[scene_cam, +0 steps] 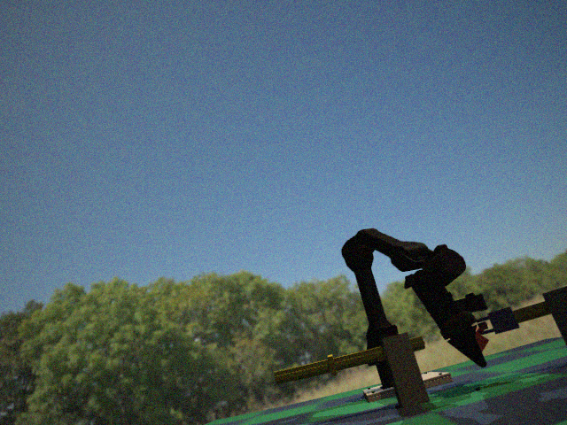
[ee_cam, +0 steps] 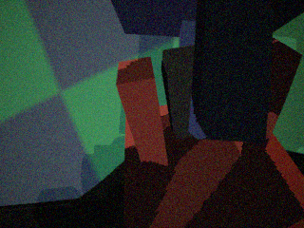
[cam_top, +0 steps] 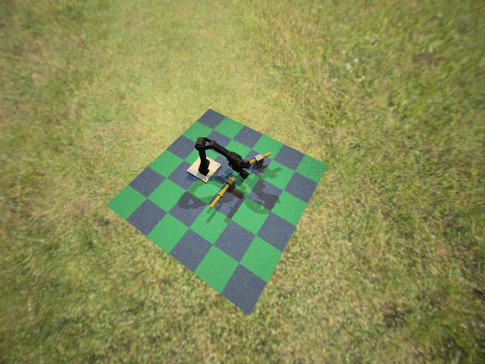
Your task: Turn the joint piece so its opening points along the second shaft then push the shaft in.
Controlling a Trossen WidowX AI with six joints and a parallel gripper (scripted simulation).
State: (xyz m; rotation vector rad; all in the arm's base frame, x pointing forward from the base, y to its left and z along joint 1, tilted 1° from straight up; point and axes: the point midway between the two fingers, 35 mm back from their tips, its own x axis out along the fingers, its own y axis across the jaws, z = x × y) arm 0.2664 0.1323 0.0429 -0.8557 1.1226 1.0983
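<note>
My gripper tip is now 50 mm below the red square joint piece.
</note>
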